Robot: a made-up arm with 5 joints.
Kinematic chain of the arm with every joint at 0, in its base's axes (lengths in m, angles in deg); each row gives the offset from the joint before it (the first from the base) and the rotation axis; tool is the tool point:
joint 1: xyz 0 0 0.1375 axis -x
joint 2: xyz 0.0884 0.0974 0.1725 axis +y
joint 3: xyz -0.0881 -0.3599 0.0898 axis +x
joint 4: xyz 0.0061 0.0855 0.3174 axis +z
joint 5: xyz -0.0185 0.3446 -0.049 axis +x
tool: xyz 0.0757 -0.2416 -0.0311
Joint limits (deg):
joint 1: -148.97..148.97
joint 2: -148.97..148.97
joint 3: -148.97..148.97
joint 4: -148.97..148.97
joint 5: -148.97..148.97
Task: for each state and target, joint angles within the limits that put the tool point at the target. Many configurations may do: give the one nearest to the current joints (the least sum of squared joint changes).
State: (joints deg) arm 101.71 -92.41 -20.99 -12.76 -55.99
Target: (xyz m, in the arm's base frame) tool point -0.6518 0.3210 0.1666
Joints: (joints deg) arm 110.68 -80.52 29.79 -3.08 -98.99
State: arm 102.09 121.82 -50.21 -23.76 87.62
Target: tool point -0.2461 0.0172 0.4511
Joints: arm 75.66 107.51 -99.84 -32.25 93.73
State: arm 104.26 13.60 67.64 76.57 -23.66
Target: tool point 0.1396 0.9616 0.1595
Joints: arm 125.49 32.10 61.35 64.84 -71.71
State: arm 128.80 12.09 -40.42 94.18 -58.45
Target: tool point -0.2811 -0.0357 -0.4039
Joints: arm 148.97 6.63 -46.42 65.32 -104.43
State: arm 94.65 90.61 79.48 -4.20 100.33
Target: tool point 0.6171 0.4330 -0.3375
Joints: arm 147.06 64.95 65.42 18.66 128.95
